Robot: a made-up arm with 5 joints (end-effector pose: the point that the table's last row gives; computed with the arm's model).
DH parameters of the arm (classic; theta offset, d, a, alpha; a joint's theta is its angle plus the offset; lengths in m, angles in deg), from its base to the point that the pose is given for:
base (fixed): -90 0.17 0 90
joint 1: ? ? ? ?
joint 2: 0 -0.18 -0.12 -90
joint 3: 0 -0.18 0.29 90
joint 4: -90 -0.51 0.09 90
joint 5: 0 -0.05 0.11 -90
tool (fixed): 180 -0.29 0 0
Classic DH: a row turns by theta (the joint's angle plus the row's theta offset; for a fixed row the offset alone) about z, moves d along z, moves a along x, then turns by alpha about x.
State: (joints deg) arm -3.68 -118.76 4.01 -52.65 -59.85
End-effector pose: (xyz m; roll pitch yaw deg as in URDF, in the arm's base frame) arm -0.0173 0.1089 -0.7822 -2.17 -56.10 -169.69
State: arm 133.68 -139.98 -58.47 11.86 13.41
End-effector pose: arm -0.0372 -0.6207 -0.1242 71.52 -36.34 168.36
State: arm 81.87 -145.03 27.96 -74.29 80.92
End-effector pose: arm 0.6115 -0.5812 0.4233 129.85 -9.06 -81.06
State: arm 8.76 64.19 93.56 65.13 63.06
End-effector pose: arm -0.6554 -0.2881 -0.6127 35.73 -22.13 138.62
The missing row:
joint 1: 0 -0.11 0.2 -90
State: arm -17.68 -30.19 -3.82 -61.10 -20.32
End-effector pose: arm -0.2062 0.0987 -0.8300 -2.18 -5.97 -90.49
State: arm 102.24 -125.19 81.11 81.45 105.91
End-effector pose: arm 0.4946 -0.7826 0.5954 -78.85 -34.56 -21.59
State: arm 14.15 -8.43 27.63 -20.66 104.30
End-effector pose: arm -0.3916 -0.1808 -0.3762 141.02 68.26 114.13
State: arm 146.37 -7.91 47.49 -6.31 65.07
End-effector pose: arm -0.4239 -0.5778 0.6959 -84.11 -12.77 -58.98
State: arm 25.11 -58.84 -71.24 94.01 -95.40
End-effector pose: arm -0.3635 -0.4131 0.0360 -17.57 -9.93 37.23
